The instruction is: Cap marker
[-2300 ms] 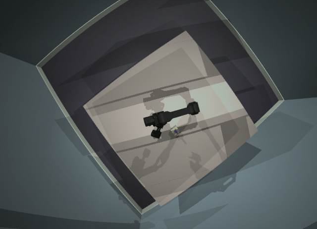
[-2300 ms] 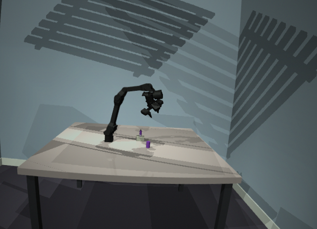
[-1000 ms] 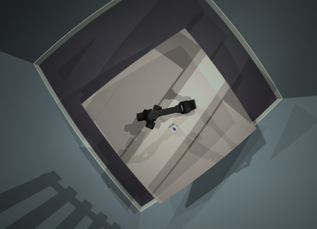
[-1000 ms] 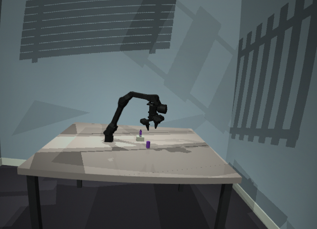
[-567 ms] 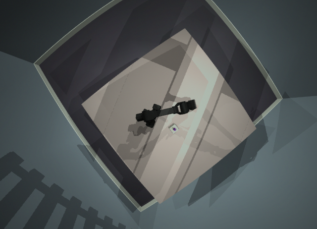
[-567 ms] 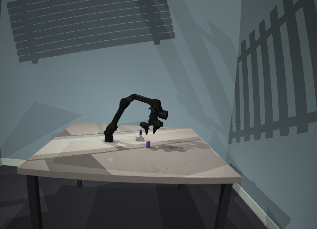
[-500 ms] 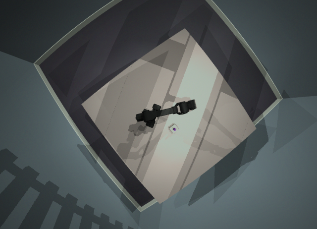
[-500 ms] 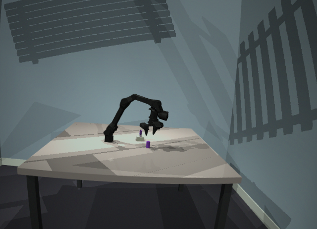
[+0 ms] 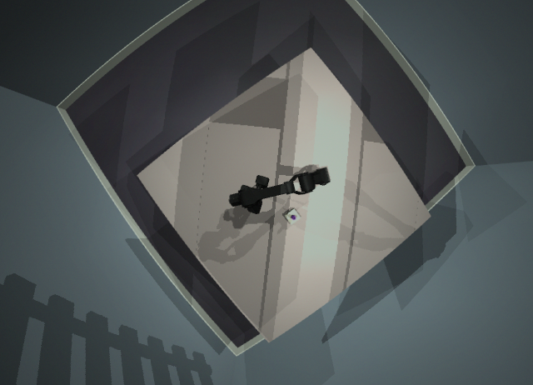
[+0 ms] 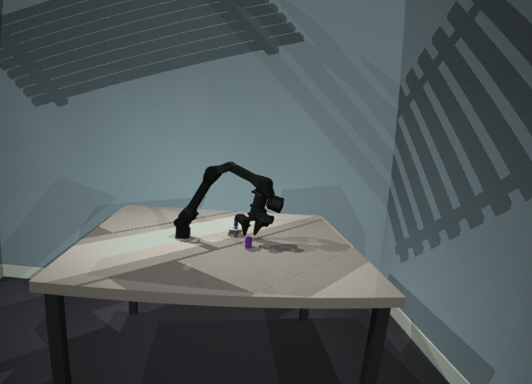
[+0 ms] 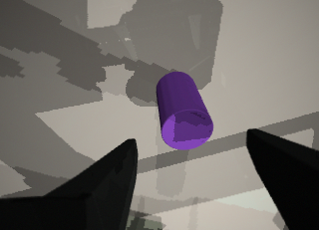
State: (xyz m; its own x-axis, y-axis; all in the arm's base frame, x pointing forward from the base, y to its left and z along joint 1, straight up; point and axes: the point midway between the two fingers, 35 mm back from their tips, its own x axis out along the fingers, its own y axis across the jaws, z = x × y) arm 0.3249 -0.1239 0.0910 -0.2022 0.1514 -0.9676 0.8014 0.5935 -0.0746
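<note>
My gripper tip is 30 mm above the purple cap. From my gripper tip the other things lie so: pale holder block 200 mm to the left, 60 mm behind, 40 mm below.
</note>
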